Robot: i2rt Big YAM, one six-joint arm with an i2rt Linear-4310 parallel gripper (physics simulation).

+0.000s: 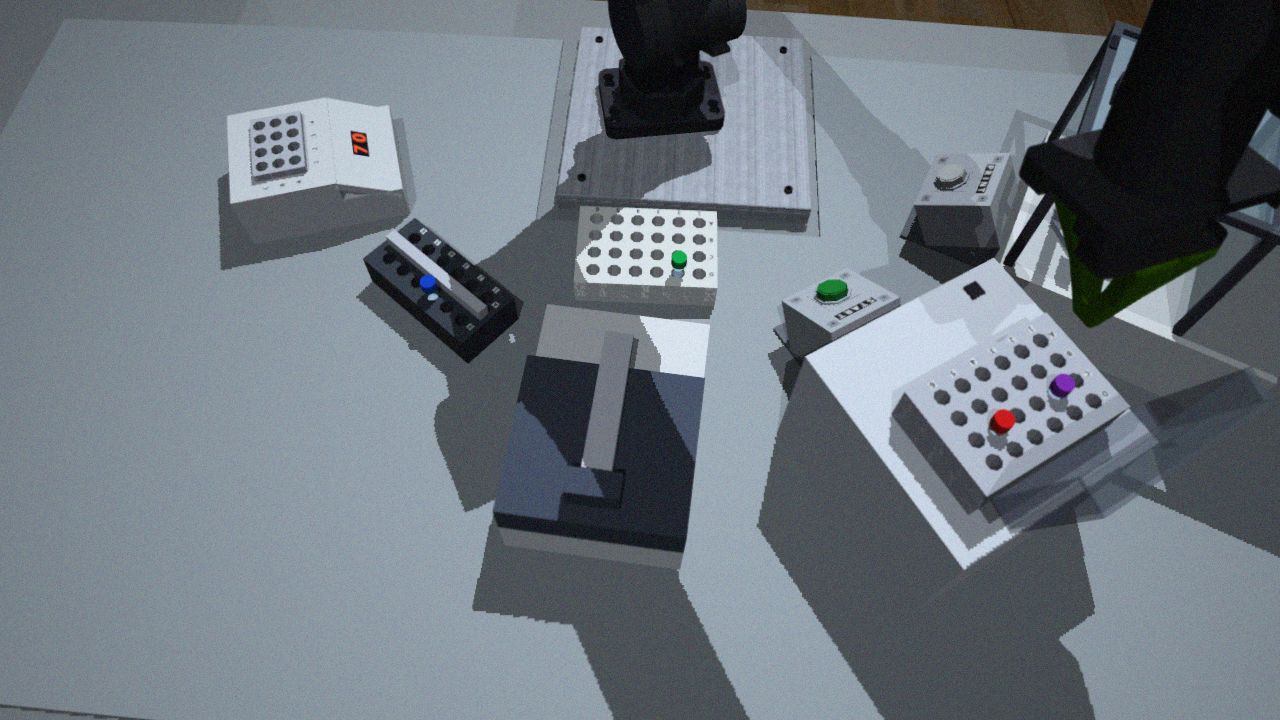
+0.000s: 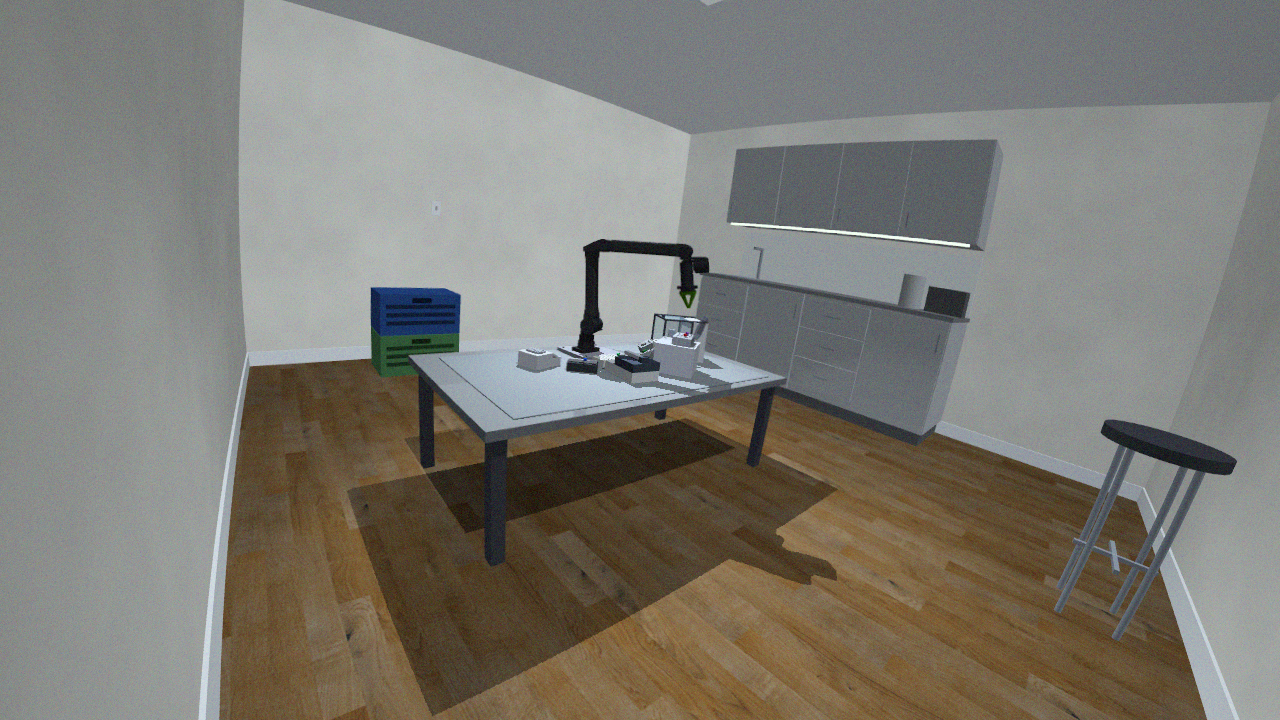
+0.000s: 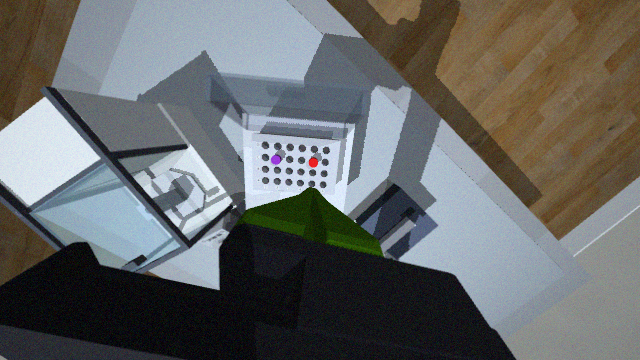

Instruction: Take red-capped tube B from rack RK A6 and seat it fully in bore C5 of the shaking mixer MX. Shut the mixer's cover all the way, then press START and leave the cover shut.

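Where they show: gripper, between the fingertips: (image 1: pixel 1085 318) (image 2: pixel 688 308) (image 3: pixel 310 194); arm's base, origin of its link: (image 1: pixel 660 104) (image 2: pixel 585 350).
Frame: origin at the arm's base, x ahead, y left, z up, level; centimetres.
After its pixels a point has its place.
The red-capped tube (image 1: pixel 1002 420) {x 45.9, y 14.7, z 16.8 cm} (image 3: pixel 313 162) {x 45.9, y 14.9, z 16.8 cm} stands in the bore block of the white mixer MX (image 1: pixel 881 376) {x 39.5, y 9.6, z 12.0 cm}, in what looks like bore C5; its cap sits above the block, and its depth is hard to judge. A purple-capped tube (image 1: pixel 1062 385) {x 44.0, y 19.5, z 16.8 cm} (image 3: pixel 276 159) {x 44.0, y 19.7, z 16.8 cm} stands in the same row. The mixer's clear cover (image 1: pixel 1199 402) {x 49.7, y 21.8, z 25.1 cm} (image 3: pixel 290 90) {x 51.7, y 19.7, z 26.1 cm} is open, swung out beyond the block. The green START button (image 1: pixel 832 289) {x 27.9, y 10.2, z 5.6 cm} is on a small box beside the mixer. My gripper (image 1: pixel 1090 319) {x 45.5, y 14.9, z 28.6 cm} (image 2: pixel 688 305) {x 45.5, y 14.9, z 28.6 cm} (image 3: pixel 310 194) {x 45.5, y 14.9, z 28.6 cm} is shut and empty, high above the mixer area. The white rack (image 1: pixel 617 291) {x 22.4, y -7.2, z 0.2 cm} holds a green-capped tube (image 1: pixel 678 258) {x 22.0, y -1.8, z 3.9 cm}.
A glass-walled frame (image 1: pixel 1227 285) {x 36.0, y 37.9, z 13.4 cm} (image 3: pixel 150 198) {x 32.2, y 32.4, z 19.1 cm} stands beside the mixer, near a white-buttoned box (image 1: pixel 957 223) {x 20.7, y 24.3, z 3.2 cm}. A dark-lidded box (image 1: pixel 537 447) {x 39.4, y -15.3, z 6.5 cm}, a black rack (image 1: pixel 487 331) {x 25.4, y -19.0, z 0.6 cm} with a blue-capped tube (image 1: pixel 427 282) {x 22.0, y -23.5, z 4.1 cm}, and a white block heater (image 1: pixel 313 205) {x 10.9, y -34.1, z 2.3 cm} showing 70 also stand on the table.
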